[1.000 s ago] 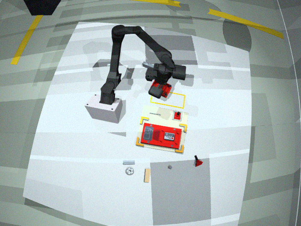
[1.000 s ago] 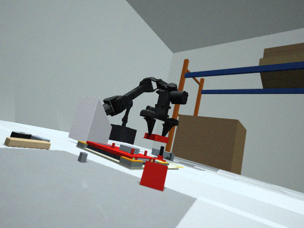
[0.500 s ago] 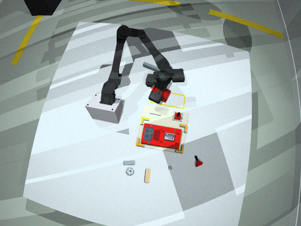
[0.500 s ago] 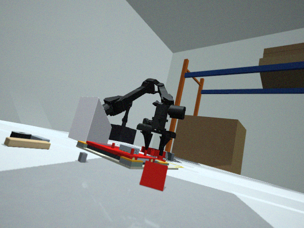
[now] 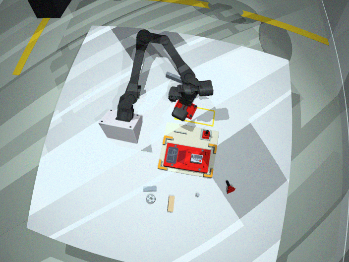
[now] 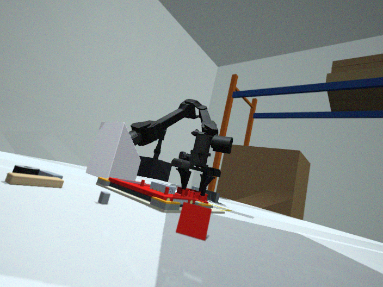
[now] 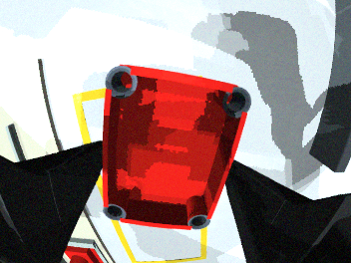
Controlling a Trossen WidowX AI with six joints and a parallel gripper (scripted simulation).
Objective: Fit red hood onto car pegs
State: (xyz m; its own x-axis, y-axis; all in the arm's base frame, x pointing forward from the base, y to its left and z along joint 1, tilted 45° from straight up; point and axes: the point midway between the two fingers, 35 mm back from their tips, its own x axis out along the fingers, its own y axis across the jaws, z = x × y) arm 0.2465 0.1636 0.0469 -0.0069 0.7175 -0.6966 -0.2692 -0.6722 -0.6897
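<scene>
The red hood lies 1 cm below my gripper tip. The rest, counted from my gripper tip: wooden block 2 cm ahead, 46 cm to the right, 1 cm below; then grey engine block 9 cm ahead, 23 cm to the right.
</scene>
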